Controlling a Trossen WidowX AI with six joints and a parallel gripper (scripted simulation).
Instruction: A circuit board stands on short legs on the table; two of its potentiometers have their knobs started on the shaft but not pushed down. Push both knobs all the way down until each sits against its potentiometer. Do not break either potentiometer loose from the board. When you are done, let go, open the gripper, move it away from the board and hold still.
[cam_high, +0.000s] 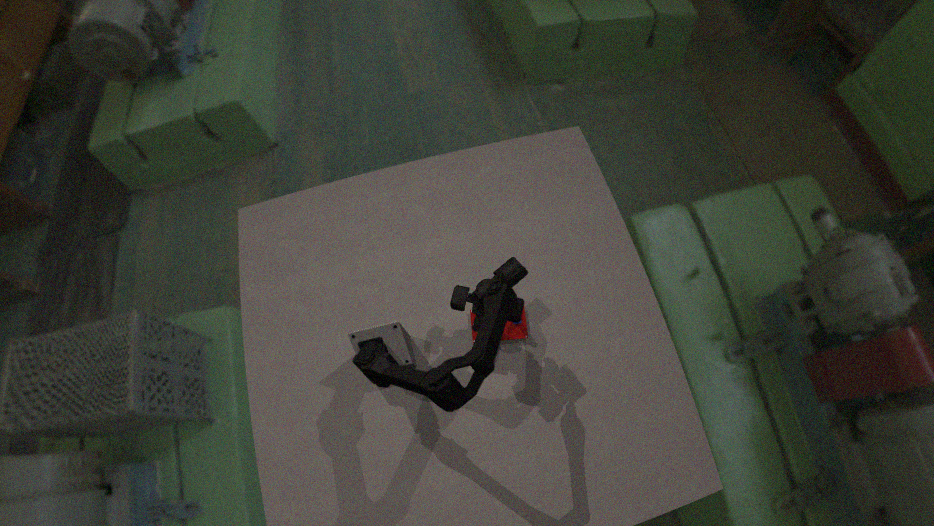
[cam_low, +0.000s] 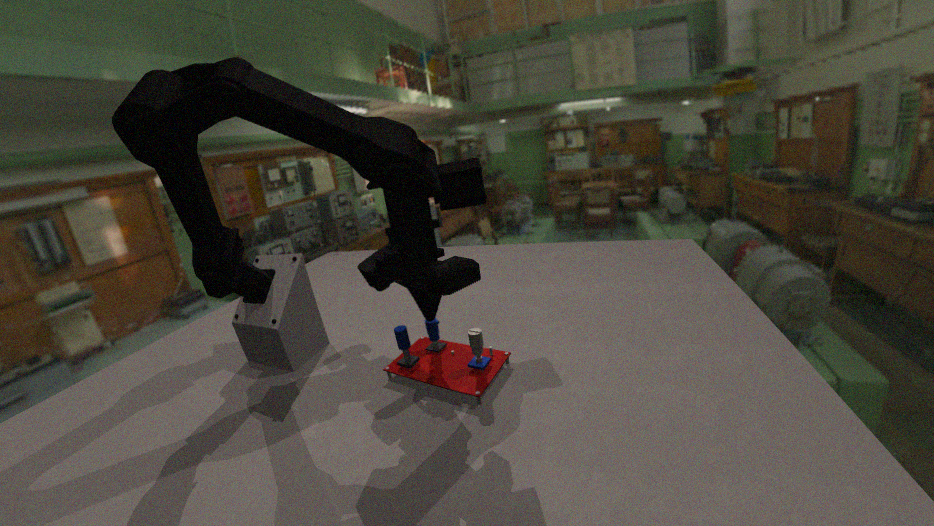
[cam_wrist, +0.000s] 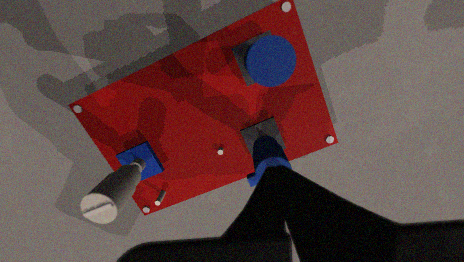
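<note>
Right now the blue knob is 1 cm below my gripper tip.
</note>
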